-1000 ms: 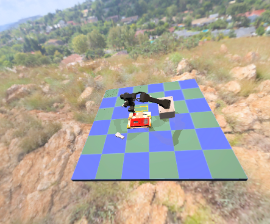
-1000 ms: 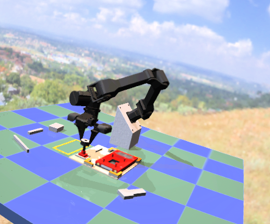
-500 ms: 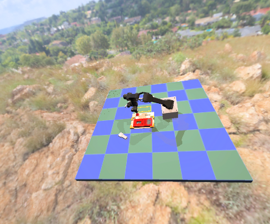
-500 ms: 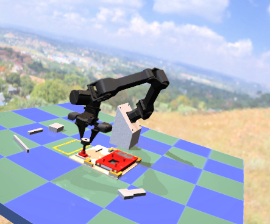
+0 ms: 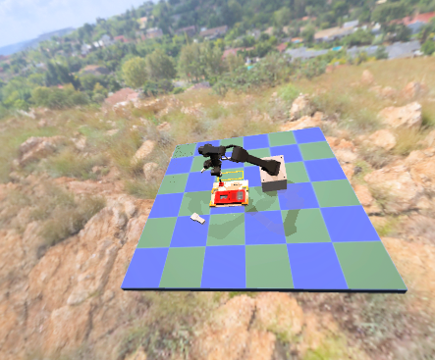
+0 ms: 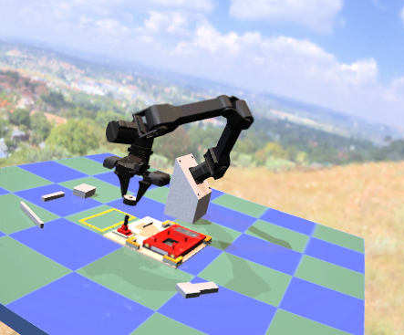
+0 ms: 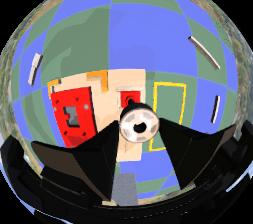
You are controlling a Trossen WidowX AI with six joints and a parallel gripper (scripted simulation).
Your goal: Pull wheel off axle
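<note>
Right now the upright axle is 7 cm below my gripper tip and 1 cm ahead of it. Also, from my gripper tip: wheel: right at my gripper tip; then short bar: 30 cm to the right, 10 cm below, 3 cm behind; then long bar: 23 cm to the right, 14 cm ahead, 10 cm below.
</note>
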